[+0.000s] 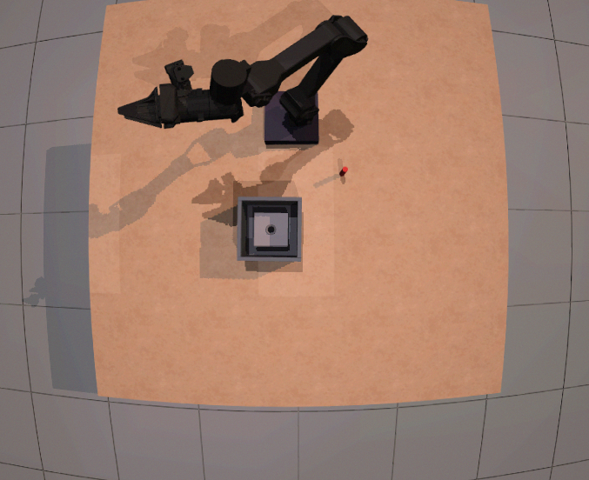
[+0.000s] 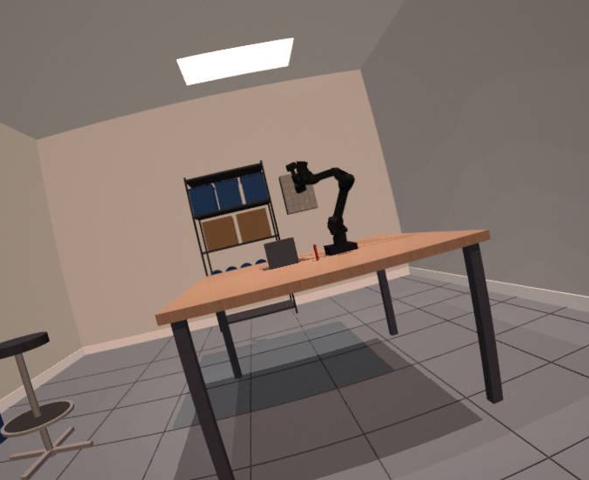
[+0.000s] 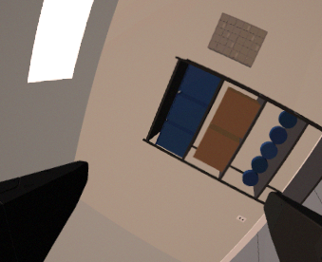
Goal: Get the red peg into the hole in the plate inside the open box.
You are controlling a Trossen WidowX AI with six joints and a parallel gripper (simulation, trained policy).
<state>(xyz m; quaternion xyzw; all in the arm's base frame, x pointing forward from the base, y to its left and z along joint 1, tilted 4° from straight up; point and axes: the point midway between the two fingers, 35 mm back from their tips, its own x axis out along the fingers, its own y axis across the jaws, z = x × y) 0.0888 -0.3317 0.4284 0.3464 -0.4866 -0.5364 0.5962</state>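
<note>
Right now my gripper tip is 460 mm above the red peg, 430 mm to the right of it and 120 mm short of it. The rest, counted from my gripper tip: plate 460 mm below, 240 mm ahead, 200 mm to the left.
</note>
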